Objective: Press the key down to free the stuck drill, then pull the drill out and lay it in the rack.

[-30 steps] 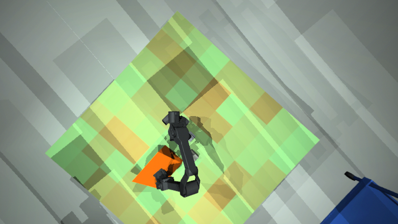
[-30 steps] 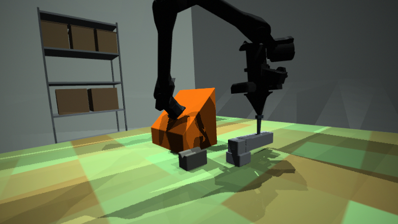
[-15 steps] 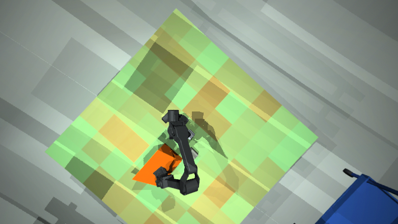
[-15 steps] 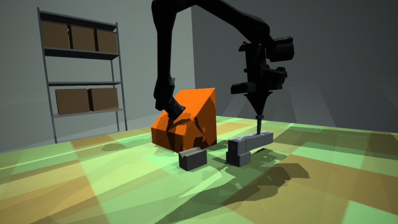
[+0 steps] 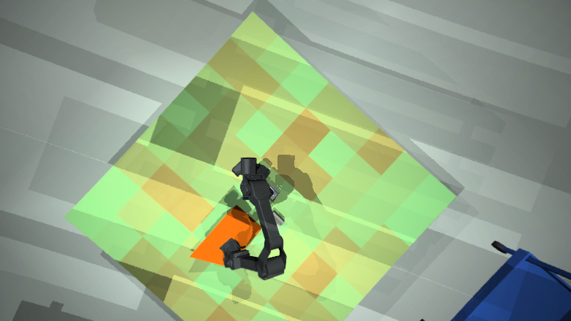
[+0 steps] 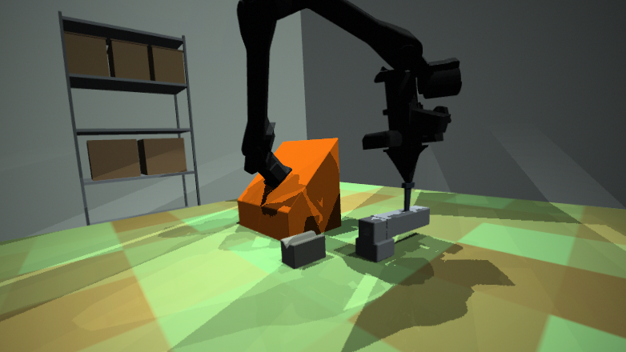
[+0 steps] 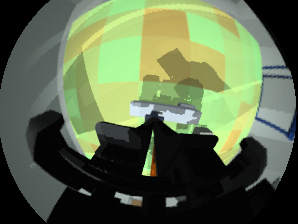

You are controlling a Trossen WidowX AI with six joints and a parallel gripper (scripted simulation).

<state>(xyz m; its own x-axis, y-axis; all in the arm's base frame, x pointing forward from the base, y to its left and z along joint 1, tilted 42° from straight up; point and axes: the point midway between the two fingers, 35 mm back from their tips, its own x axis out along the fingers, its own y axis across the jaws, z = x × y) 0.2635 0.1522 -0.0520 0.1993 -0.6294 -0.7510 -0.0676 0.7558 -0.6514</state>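
My gripper tip is 3 cm above the dark key. Round my gripper tip: drill (6 cm to the right, 7 cm below); then dark rack (6 cm behind, 21 cm to the right, 10 cm below).
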